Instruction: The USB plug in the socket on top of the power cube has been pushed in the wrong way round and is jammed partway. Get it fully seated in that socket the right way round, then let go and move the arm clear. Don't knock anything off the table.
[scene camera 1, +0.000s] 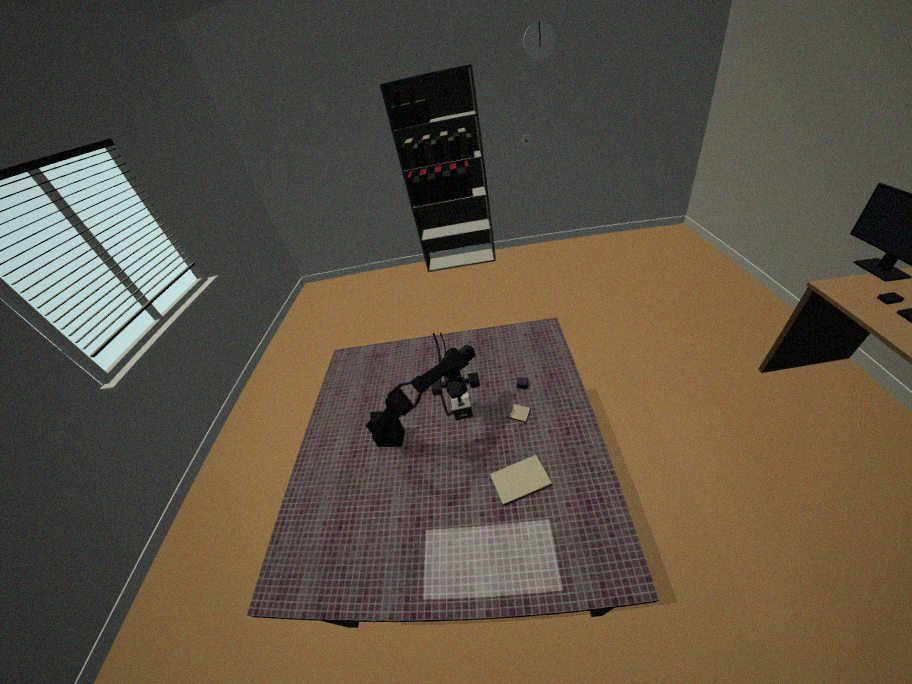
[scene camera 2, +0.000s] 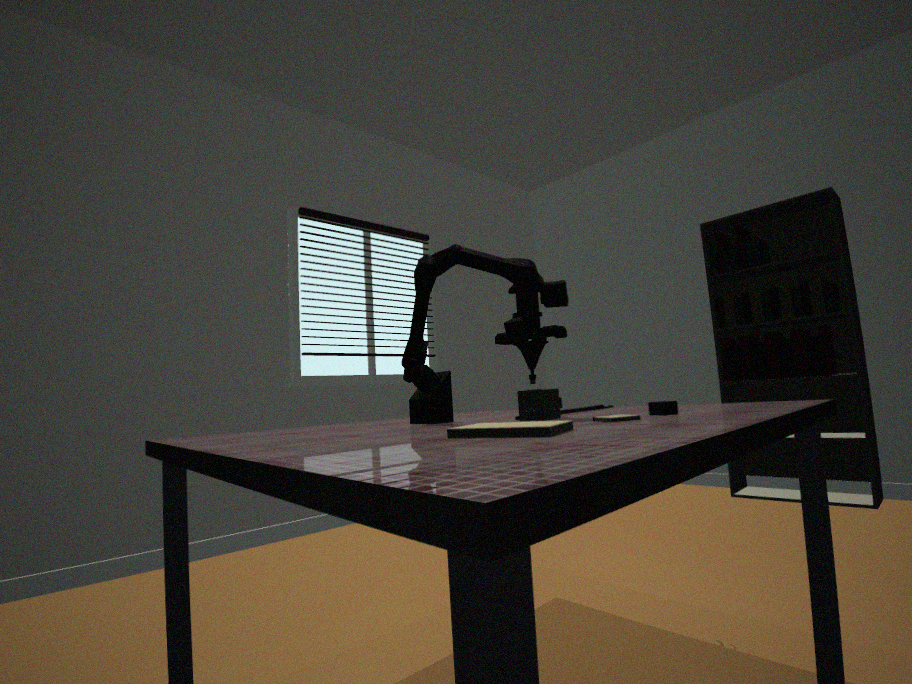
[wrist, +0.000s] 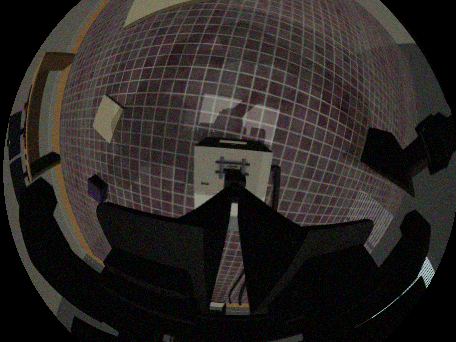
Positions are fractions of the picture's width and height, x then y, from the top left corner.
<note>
My gripper (scene camera 2: 0.58, 0.54) holds a dark USB plug. Further things: a small cream pad (wrist: 0.24, 0.33) and a large cream slab (scene camera 1: 0.58, 0.70).
My gripper is seen too in scene camera 1 (scene camera 1: 0.50, 0.58) and in the wrist view (wrist: 0.52, 0.57).
</note>
